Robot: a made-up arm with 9 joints. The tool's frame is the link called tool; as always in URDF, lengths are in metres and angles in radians. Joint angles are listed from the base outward. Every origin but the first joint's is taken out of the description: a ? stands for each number. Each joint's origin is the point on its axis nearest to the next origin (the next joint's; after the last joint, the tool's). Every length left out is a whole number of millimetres.
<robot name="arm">
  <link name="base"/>
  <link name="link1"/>
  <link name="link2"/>
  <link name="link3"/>
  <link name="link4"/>
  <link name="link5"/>
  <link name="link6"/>
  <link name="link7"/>
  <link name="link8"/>
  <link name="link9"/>
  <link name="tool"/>
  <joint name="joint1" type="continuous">
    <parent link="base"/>
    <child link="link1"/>
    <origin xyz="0 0.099 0.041"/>
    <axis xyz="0 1 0"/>
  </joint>
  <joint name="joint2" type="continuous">
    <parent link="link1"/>
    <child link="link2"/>
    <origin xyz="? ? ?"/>
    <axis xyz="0 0 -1"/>
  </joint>
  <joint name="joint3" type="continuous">
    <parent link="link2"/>
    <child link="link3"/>
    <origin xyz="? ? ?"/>
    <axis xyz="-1 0 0"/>
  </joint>
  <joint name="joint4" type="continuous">
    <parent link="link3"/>
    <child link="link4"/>
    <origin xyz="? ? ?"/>
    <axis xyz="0 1 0"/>
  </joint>
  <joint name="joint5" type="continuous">
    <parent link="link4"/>
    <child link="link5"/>
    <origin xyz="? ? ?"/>
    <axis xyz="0 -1 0"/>
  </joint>
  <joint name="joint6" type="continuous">
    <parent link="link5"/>
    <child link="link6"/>
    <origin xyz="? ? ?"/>
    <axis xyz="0 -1 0"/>
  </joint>
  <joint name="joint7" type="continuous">
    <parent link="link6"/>
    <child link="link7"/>
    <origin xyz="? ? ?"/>
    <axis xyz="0 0 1"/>
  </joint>
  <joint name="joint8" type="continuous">
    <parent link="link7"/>
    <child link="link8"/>
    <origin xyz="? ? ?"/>
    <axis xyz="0 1 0"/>
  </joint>
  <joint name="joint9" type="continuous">
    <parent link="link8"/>
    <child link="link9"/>
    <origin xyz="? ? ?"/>
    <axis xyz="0 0 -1"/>
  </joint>
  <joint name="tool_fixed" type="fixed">
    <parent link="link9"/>
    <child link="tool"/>
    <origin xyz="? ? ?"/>
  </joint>
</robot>
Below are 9 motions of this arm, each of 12 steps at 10 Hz.
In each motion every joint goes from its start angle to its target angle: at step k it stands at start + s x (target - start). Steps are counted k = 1, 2, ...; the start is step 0. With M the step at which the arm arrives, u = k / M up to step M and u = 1 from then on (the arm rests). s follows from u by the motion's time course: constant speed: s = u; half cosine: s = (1 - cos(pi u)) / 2; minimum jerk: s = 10 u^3 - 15 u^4 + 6 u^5.
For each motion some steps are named. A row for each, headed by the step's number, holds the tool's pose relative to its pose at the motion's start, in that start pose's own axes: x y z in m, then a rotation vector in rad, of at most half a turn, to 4 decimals.
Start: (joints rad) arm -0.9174 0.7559 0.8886 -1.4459 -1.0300 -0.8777 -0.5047 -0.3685 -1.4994
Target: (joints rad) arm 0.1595 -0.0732 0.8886 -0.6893 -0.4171 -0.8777 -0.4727 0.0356 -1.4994
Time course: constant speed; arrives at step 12
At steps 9, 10, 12:
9: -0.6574 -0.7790 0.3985 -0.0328 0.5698 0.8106
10: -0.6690 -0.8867 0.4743 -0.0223 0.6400 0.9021
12: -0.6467 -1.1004 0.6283 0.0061 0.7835 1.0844

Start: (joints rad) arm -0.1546 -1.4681 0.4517 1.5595 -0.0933 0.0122 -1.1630 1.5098 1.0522
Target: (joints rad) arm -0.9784 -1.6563 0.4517 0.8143 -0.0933 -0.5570 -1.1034 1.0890 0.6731
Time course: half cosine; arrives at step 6
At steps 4, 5, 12:
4: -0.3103 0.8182 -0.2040 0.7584 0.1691 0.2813
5: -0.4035 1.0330 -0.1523 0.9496 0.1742 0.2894
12: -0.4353 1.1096 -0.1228 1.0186 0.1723 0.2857

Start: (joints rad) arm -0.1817 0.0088 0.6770 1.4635 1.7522 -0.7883 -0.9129 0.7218 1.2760
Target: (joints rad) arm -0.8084 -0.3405 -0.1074 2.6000 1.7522 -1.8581 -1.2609 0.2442 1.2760
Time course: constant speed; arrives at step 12
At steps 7, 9, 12:
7: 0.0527 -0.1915 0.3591 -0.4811 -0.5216 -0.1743
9: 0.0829 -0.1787 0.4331 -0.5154 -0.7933 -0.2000
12: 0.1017 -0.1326 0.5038 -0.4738 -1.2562 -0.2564

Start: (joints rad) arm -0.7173 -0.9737 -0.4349 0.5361 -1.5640 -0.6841 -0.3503 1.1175 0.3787
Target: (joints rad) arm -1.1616 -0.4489 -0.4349 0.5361 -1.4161 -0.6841 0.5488 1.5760 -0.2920
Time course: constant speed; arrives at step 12
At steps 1, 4, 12:
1: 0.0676 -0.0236 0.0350 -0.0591 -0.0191 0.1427
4: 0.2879 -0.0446 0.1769 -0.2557 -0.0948 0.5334
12: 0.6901 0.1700 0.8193 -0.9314 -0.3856 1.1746

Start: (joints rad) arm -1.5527 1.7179 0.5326 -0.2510 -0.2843 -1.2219 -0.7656 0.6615 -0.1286
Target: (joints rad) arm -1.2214 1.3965 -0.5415 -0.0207 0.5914 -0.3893 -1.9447 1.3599 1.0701
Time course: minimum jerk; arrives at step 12
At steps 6, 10, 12:
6: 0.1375 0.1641 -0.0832 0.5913 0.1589 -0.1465
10: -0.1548 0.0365 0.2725 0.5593 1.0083 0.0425
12: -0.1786 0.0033 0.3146 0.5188 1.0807 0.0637

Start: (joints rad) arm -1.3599 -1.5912 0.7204 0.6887 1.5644 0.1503 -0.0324 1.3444 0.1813
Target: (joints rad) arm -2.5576 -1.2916 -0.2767 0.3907 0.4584 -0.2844 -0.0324 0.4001 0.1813
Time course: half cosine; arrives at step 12
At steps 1, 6, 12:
1: -0.0139 -0.0019 0.0051 -0.0038 0.0080 -0.0053
6: -0.3301 0.0275 0.1813 -0.0796 0.1679 -0.1889
12: -0.5030 0.1309 0.3022 -0.1138 0.1810 -0.3630

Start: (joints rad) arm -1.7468 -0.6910 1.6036 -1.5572 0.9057 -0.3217 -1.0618 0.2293 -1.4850
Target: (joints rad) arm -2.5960 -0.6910 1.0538 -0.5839 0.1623 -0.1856 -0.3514 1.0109 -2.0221
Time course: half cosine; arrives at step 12
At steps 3, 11, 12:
3: -0.0950 0.0541 0.1049 0.1502 0.2804 0.1485
11: 0.2584 0.4516 0.7215 1.4373 1.2221 -0.1165
12: 0.2791 0.4579 0.7240 1.4651 1.2207 -0.1399

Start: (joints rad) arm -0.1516 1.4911 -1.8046 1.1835 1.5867 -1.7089 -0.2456 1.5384 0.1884
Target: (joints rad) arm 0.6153 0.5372 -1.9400 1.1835 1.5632 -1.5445 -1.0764 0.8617 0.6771
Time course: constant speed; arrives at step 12
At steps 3, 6, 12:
3: -0.1921 0.3373 -0.0207 0.3596 0.1174 -0.1830
6: -0.3713 0.6706 0.1197 0.6918 0.2895 -0.4132
12: -0.5741 1.0700 0.7759 1.1660 0.8406 -0.9573

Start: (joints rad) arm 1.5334 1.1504 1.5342 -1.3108 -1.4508 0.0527 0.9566 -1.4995 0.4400
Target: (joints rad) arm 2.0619 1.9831 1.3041 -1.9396 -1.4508 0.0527 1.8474 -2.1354 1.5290
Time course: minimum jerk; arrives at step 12
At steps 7, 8, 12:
7: 0.0902 0.2654 -0.1465 0.5442 0.3021 -0.8307
8: 0.1059 0.3155 -0.1720 0.6090 0.4009 -1.0292
12: 0.1277 0.3753 -0.2139 0.6703 0.5674 -1.3422

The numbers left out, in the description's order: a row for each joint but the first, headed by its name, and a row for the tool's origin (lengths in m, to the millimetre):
joint2: -0.138 0 -0.053
joint3: -0.164 -0.079 0
joint4: 0 0.311 0.104
joint5: -0.016 0 0.37
joint6: -0.283 0 -0.059
joint7: 0.067 0 0.117
joint8: -0.27 -0.323 0
joint9: 0 0 -0.445
tool: -0.069 -0.112 0

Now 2 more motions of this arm.
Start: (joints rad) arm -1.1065 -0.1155 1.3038 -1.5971 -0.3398 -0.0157 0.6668 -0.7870 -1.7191
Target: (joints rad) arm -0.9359 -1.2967 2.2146 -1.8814 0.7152 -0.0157 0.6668 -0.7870 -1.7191
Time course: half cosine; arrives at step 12
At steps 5, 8, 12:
5: 0.0936 0.0734 0.1049 -0.7476 0.2398 0.5911
8: 0.2363 0.2622 0.1683 -1.5147 0.5188 1.1704
12: 0.3201 0.4428 0.1229 -1.9808 0.6862 1.5781

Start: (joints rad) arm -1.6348 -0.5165 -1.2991 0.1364 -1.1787 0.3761 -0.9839 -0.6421 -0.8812
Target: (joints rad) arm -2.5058 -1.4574 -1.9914 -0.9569 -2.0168 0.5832 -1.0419 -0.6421 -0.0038
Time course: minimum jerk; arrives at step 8
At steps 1, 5, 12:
1: -0.0020 -0.0138 -0.0024 -0.0049 -0.0039 0.0006
5: 0.1117 -0.4023 0.1593 -0.2045 0.0261 -0.1735
12: 0.1671 -0.3462 0.2969 -0.3342 0.0815 -0.3925

